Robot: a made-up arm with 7 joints. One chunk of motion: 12 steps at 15 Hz.
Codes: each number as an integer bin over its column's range. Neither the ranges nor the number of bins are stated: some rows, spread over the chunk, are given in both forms.
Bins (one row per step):
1: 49 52 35 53 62 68 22
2: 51 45 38 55 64 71 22
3: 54 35 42 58 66 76 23
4: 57 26 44 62 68 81 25
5: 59 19 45 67 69 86 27
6: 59 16 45 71 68 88 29
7: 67 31 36 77 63 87 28
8: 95 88 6 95 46 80 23
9: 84 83 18 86 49 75 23
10: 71 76 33 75 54 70 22
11: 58 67 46 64 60 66 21
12: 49 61 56 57 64 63 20
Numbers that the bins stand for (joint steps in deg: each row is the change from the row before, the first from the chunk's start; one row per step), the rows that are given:
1: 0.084 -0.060 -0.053 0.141 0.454 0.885 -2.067
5: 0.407 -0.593 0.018 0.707 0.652 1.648 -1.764
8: 1.571 0.522 -0.258 1.838 0.001 1.394 -2.006
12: 0.084 0.086 0.096 0.303 0.510 0.673 -2.188
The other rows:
2: 0.148 -0.173 -0.031 0.222 0.510 1.012 -2.067
3: 0.245 -0.334 -0.003 0.343 0.567 1.224 -2.006
4: 0.342 -0.480 0.011 0.505 0.623 1.436 -1.885
6: 0.407 -0.641 0.018 0.869 0.623 1.733 -1.642
7: 0.666 -0.399 -0.045 1.111 0.482 1.691 -1.703
9: 1.215 0.441 -0.173 1.475 0.086 1.182 -2.006
10: 0.795 0.328 -0.067 1.030 0.227 0.970 -2.067
11: 0.375 0.183 0.025 0.586 0.397 0.800 -2.127

